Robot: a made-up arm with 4 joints.
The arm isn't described. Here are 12 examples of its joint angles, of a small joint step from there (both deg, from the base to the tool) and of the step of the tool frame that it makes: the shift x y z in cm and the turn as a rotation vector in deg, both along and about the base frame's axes.
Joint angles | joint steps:
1: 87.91 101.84 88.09 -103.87 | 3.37 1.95 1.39 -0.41
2: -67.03 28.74 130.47 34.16 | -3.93 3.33 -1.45 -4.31
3: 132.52 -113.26 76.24 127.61 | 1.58 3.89 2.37 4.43
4: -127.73 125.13 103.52 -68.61 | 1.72 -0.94 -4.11 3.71
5: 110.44 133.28 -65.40 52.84 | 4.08 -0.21 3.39 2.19
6: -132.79 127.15 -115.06 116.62 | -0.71 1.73 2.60 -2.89
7: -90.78 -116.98 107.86 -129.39 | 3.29 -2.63 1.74 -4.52
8: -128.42 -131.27 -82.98 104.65 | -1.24 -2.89 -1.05 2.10
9: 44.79 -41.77 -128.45 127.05 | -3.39 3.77 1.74 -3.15
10: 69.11 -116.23 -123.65 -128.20 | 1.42 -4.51 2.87 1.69
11: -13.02 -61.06 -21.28 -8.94 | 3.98 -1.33 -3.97 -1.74
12: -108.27 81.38 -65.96 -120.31 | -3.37 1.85 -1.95 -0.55
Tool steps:
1: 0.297 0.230 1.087 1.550 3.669 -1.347
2: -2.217 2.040 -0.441 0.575 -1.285 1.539
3: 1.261 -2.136 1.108 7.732 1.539 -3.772
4: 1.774 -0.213 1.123 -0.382 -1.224 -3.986
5: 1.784 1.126 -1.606 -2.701 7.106 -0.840
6: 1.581 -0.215 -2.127 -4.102 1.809 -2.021
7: -3.269 4.853 -0.020 6.877 2.832 -2.324
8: 1.656 2.560 -0.463 3.481 -2.126 3.609
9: 2.776 0.606 -2.682 4.545 -5.954 4.332
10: 0.665 2.583 -3.796 -6.297 3.580 -0.084
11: -1.646 1.074 -2.110 2.812 7.268 -0.106
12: -3.083 0.436 0.099 -1.545 -3.322 -2.648
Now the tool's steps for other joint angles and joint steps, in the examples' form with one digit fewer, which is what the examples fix.
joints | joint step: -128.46 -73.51 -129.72 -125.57 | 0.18 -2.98 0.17 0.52
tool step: -0.31 1.99 0.19 2.81 0.46 1.90
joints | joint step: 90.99 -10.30 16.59 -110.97 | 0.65 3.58 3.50 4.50
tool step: -0.39 3.45 -4.32 4.91 -3.44 -3.82
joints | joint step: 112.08 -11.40 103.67 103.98 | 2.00 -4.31 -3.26 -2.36
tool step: 0.94 1.15 0.22 -6.58 5.05 1.45
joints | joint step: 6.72 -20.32 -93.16 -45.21 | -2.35 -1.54 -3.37 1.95
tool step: 0.80 0.92 1.42 0.72 0.85 -3.57
